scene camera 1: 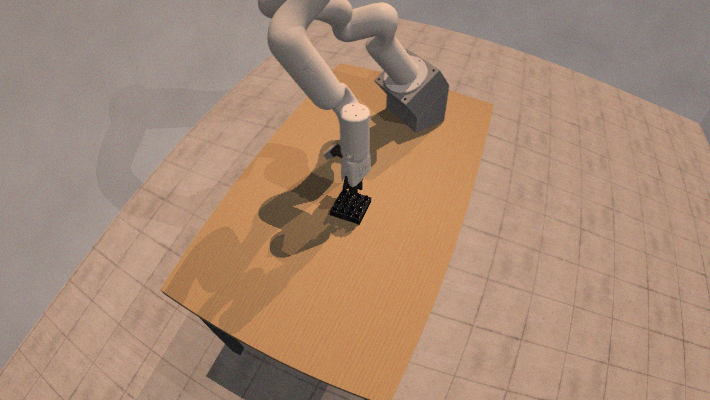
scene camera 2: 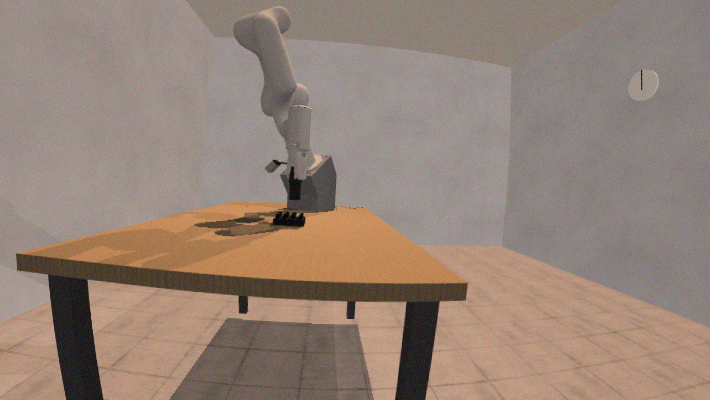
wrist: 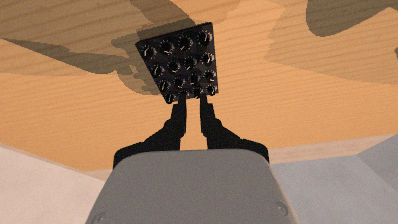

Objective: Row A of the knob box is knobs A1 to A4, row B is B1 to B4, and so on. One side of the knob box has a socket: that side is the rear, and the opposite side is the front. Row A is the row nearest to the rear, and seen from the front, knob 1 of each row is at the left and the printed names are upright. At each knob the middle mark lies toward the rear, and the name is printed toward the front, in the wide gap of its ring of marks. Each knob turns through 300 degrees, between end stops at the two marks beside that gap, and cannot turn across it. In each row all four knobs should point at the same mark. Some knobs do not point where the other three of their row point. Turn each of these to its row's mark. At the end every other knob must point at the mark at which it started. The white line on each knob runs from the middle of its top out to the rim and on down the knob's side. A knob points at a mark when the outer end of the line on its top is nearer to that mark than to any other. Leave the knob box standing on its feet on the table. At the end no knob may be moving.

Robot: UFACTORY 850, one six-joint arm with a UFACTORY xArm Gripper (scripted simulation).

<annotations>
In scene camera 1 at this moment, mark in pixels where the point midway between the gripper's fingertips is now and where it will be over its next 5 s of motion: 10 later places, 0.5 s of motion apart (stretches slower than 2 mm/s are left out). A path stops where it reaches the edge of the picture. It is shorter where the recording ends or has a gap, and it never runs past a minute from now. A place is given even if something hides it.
My gripper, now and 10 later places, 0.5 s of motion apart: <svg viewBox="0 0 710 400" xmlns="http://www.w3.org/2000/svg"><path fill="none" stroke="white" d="M355 190L355 192L355 195L355 198L356 199L356 200L356 201L356 198L355 194L356 192L357 190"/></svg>
</annotations>
